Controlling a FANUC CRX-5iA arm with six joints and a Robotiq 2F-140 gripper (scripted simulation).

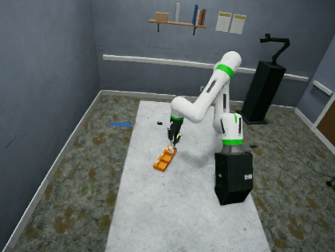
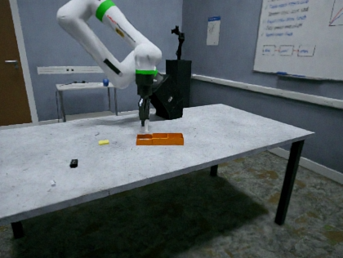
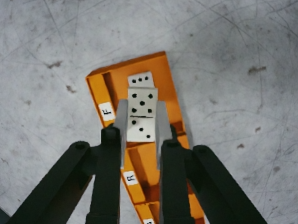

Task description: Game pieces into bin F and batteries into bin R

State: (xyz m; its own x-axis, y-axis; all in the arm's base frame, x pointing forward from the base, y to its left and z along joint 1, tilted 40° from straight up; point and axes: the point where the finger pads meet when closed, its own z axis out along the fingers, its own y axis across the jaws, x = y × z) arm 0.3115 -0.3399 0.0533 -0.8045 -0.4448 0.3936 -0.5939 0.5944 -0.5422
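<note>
The black battery is 30 mm ahead of my hand, 380 mm to the right of it and 90 mm below it. Also, from my hand: orange bin block 60 mm ahead, 60 mm to the left, 70 mm below; then white domino 30 mm below; then yellow flat piece 110 mm behind, 180 mm to the right, 90 mm below.
</note>
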